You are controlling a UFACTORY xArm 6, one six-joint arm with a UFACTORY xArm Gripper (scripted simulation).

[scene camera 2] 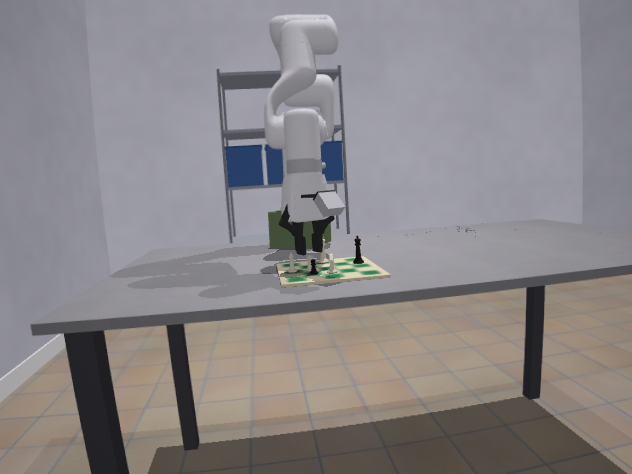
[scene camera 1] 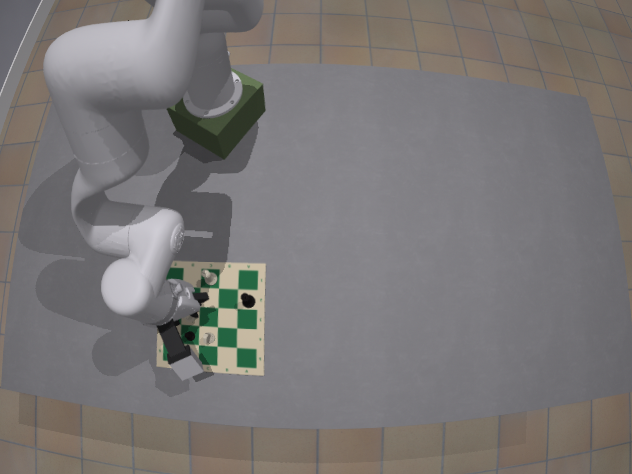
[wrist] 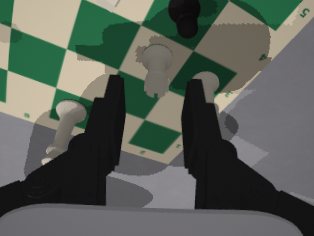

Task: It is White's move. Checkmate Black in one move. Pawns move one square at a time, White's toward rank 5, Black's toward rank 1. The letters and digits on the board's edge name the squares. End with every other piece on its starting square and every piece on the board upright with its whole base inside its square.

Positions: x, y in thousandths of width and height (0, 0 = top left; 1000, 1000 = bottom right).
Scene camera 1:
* my gripper: 294, 664
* green-and-cream chessboard: 377, 735
